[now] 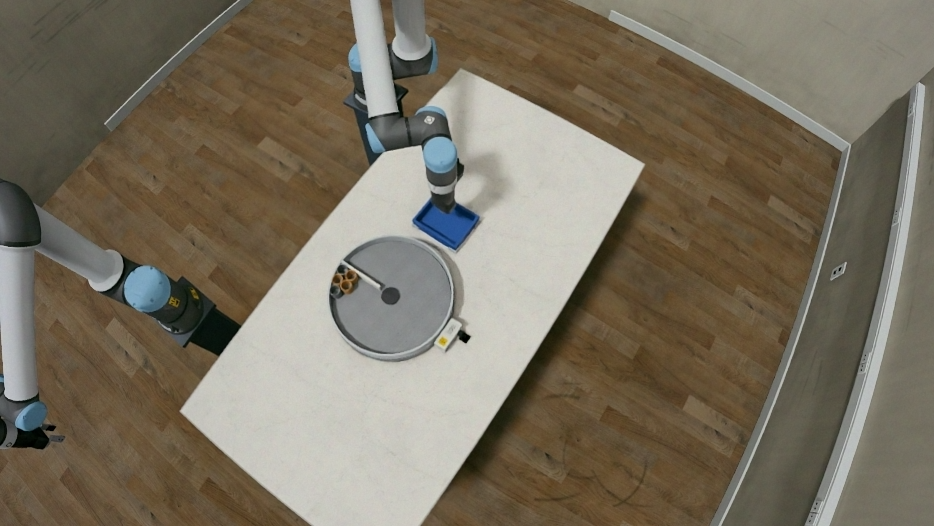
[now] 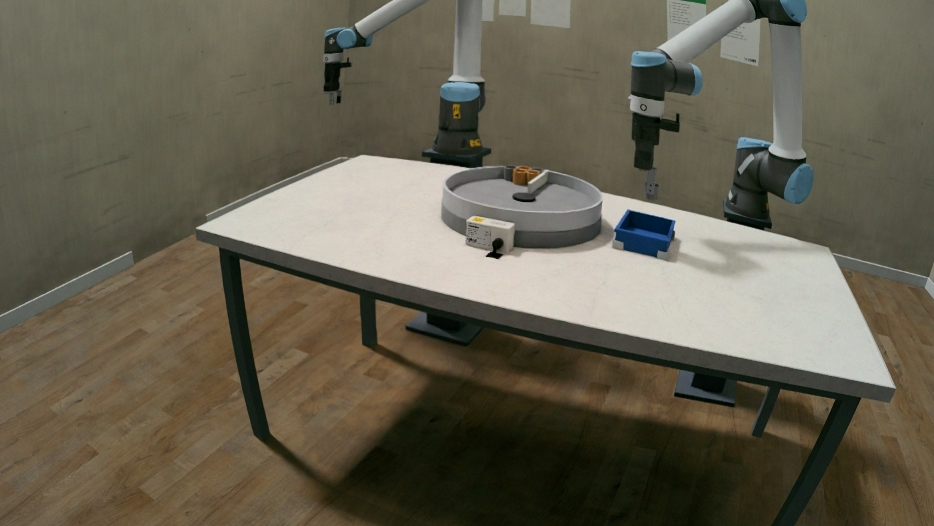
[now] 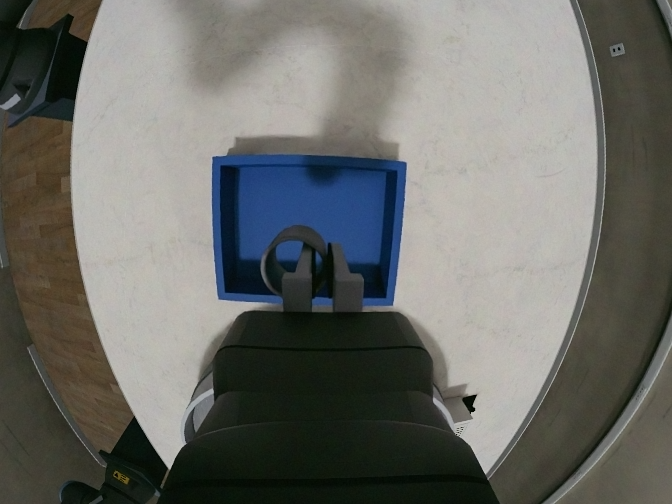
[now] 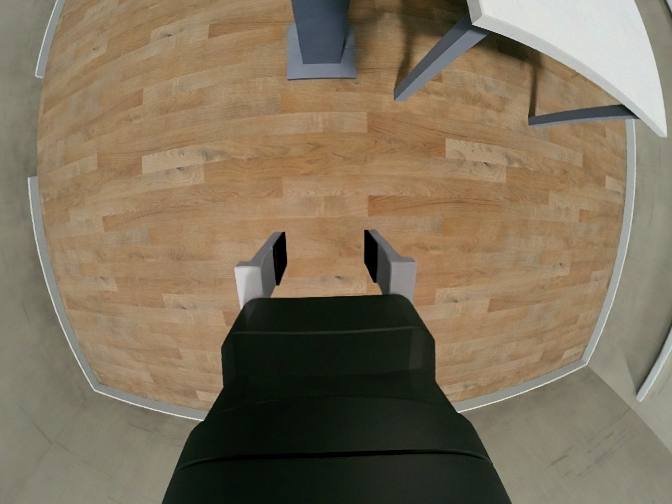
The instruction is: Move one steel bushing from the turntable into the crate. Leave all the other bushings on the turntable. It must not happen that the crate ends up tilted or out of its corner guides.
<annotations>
A blue crate shows in image 1, in image 2 (pixel 651 237) and in image 3; in image 4 it is out of frame. One and the same spot on the blue crate: (image 3: pixel 358 202) is (image 1: pixel 463 225).
</annotations>
